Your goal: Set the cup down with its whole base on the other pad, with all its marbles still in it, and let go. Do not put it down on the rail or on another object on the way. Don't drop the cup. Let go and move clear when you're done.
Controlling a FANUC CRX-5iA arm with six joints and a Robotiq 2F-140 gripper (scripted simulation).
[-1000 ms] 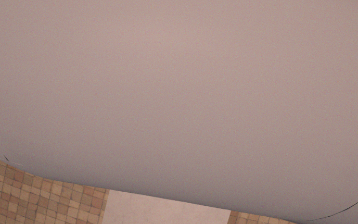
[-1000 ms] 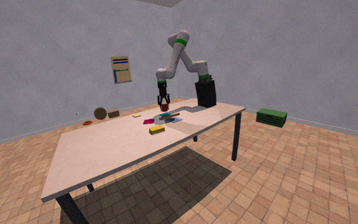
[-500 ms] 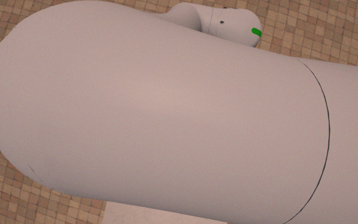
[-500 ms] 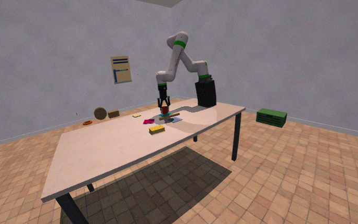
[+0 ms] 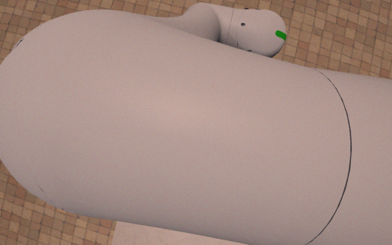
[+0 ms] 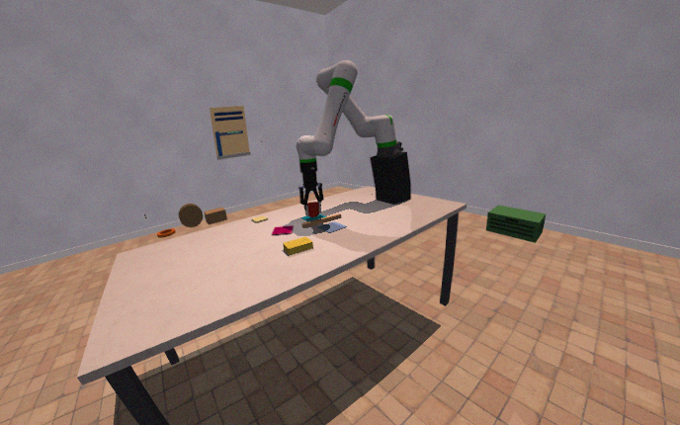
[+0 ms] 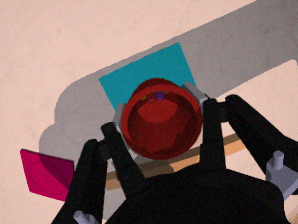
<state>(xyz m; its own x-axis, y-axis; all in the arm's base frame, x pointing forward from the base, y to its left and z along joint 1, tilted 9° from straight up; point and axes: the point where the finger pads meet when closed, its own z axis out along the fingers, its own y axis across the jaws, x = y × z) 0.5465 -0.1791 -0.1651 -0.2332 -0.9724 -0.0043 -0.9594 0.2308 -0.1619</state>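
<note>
Right now my hand is 6 cm above the teal pad. Also, from my hand: red cup: 2 cm below; then wooden rail: 10 cm to the left, 5 cm below, 2 cm ahead; then purple marble: 2 cm below, 1 cm to the right, 1 cm behind.
</note>
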